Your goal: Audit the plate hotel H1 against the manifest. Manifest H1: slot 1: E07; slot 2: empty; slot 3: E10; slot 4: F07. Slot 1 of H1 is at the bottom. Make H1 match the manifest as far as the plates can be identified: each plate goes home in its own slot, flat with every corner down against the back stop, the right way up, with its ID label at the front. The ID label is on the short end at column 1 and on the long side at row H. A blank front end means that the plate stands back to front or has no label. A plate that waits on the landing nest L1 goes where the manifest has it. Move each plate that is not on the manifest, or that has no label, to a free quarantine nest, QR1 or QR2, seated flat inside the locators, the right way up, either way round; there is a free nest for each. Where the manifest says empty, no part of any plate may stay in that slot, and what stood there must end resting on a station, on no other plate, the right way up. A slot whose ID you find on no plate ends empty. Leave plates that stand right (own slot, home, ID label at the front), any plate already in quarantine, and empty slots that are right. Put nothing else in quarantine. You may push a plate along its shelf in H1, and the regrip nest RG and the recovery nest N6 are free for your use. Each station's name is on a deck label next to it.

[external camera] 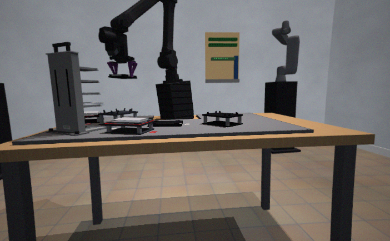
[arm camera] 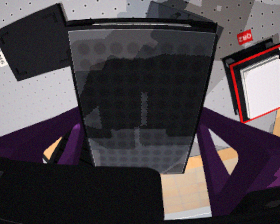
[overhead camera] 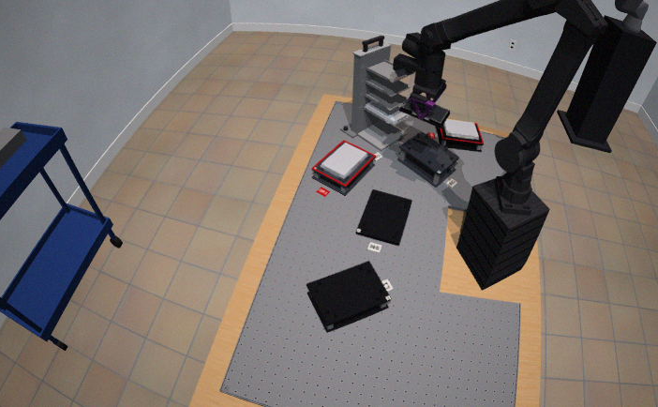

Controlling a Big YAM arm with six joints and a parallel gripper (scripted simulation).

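The N6 deck label lies 10 cm ahead of my hand, 30 cm to the left of it and 25 cm below it. Also, from my hand: RG label 13 cm behind, 2 cm to the left, 25 cm below; then dark plate right at my hand; then regrip nest 4 cm behind, 4 cm to the right, 19 cm below.
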